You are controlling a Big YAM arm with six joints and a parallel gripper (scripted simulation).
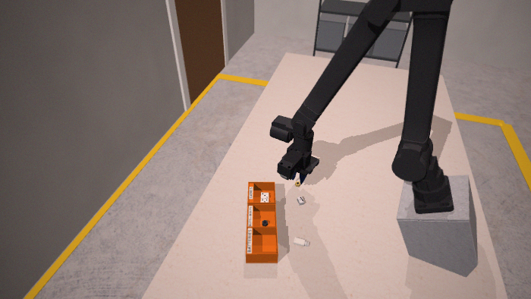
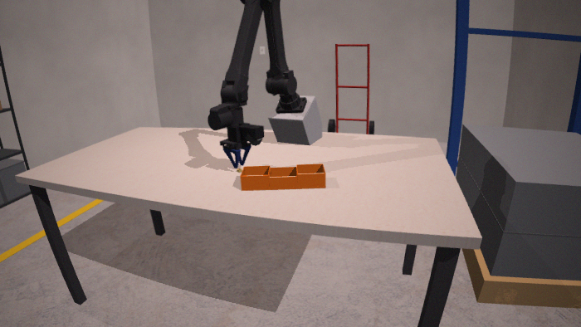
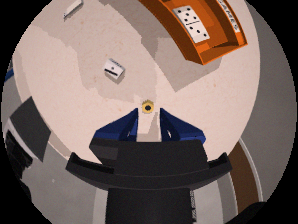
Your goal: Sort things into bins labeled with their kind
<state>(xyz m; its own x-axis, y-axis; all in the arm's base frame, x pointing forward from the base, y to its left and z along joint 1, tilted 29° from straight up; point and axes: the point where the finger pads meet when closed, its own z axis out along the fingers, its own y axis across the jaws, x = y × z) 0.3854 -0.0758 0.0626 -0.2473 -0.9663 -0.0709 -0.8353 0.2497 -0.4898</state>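
Now: the brass nut 2 cm below my hand. Also, from my hand: grey thing (7 cm to the left, 2 cm below, 2 cm behind); black nut (19 cm to the left, 5 cm ahead, 2 cm below); white domino (10 cm to the left, 8 cm ahead, 1 cm below).
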